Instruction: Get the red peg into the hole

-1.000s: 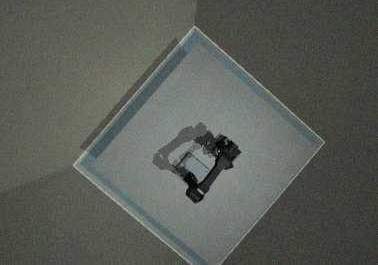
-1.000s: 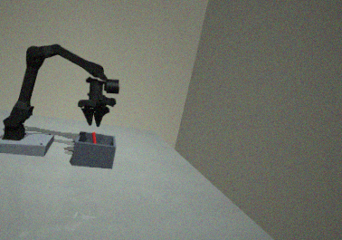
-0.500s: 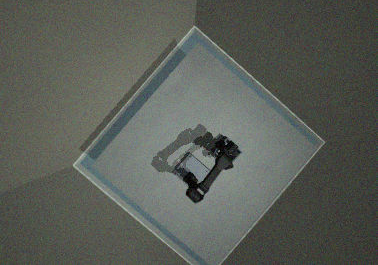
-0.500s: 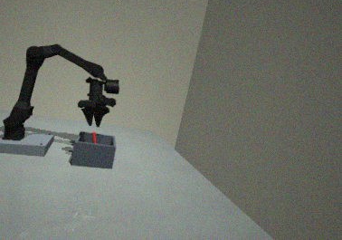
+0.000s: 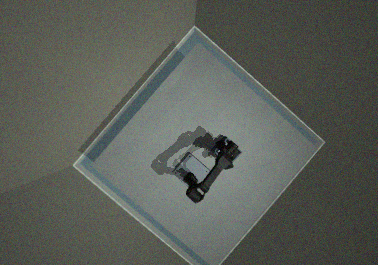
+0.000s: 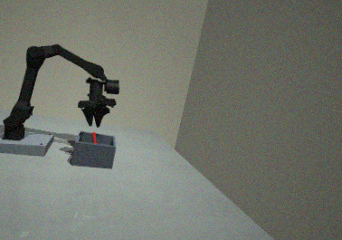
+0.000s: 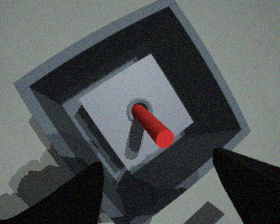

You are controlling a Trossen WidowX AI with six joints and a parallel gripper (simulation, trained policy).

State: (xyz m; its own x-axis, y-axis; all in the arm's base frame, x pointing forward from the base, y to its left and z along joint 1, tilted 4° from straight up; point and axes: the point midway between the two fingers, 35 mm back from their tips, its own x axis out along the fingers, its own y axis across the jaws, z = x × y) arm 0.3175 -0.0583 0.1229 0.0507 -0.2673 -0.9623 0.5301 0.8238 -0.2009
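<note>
The red peg is 60 mm below my gripper tip, 20 mm to the right of it and 10 mm ahead of it. Round my gripper tip: grey box 120 mm below, 30 mm to the right, 20 mm ahead.
</note>
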